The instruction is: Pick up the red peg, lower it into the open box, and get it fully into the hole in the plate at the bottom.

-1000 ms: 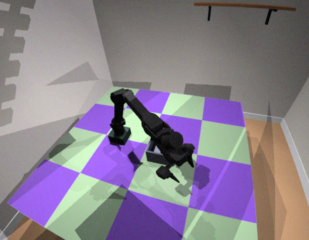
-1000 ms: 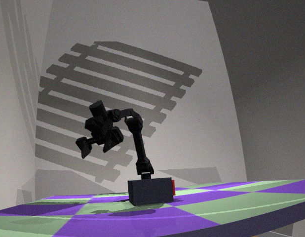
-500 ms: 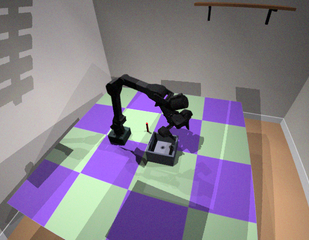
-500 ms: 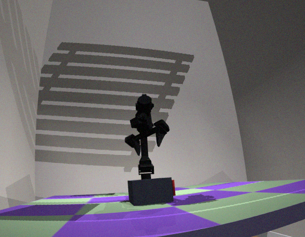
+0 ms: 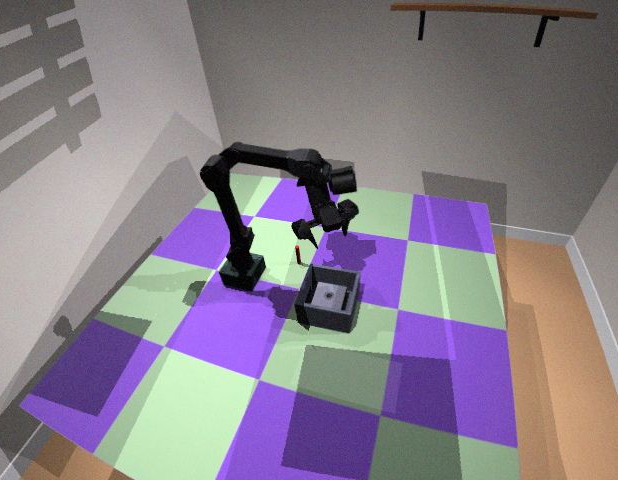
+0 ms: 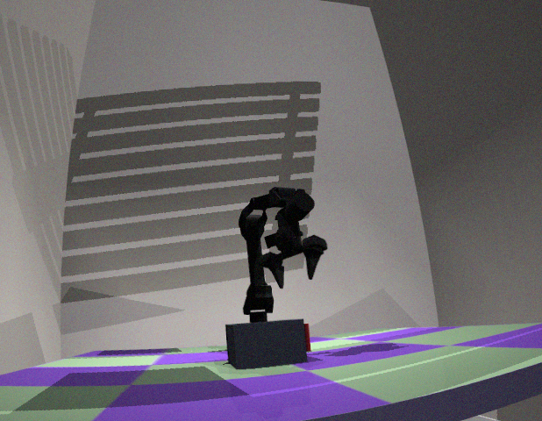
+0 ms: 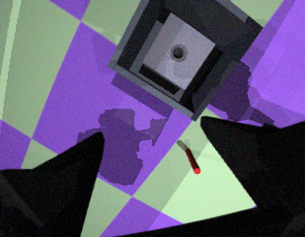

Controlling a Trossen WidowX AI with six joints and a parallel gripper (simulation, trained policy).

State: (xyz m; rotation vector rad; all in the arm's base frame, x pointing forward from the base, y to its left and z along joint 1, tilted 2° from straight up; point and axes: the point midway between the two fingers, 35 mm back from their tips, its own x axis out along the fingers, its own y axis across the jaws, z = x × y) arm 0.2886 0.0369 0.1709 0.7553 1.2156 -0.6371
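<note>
Now: gripper tip 14 cm past the red peg, 7 cm to the right of it and 15 cm above it. Also, from my gripper tip: grey plate: 1 cm ahead, 10 cm to the right, 14 cm below; dark box: 1 cm ahead, 10 cm to the right, 16 cm below.
</note>
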